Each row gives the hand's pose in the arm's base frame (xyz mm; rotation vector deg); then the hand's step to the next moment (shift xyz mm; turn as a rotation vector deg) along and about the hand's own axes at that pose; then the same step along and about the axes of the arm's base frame.
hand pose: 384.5 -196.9 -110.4 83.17 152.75 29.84
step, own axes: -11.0 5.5 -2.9 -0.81 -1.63 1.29
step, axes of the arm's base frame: 9.9 -7.1 3.3 -0.59 -1.14 -1.82
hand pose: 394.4 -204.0 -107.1 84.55 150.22 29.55
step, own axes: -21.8 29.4 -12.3 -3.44 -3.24 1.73
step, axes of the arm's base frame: 32.5 -7.4 19.4 -0.40 -4.02 -3.00
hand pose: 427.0 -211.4 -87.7 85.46 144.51 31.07
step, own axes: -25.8 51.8 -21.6 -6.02 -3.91 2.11
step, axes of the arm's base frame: 47.9 -4.7 38.8 0.44 -6.47 -3.72
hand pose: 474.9 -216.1 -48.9 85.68 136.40 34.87
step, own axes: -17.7 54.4 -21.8 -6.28 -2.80 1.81
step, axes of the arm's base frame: 41.2 0.2 45.3 1.30 -6.35 -2.93
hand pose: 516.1 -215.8 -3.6 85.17 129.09 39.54
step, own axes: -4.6 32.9 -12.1 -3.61 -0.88 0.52
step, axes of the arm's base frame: 19.9 4.2 28.9 1.01 -3.51 -0.84
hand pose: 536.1 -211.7 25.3 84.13 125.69 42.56
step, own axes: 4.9 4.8 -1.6 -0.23 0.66 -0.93
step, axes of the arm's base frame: 0.7 5.7 4.1 0.01 -0.20 1.15
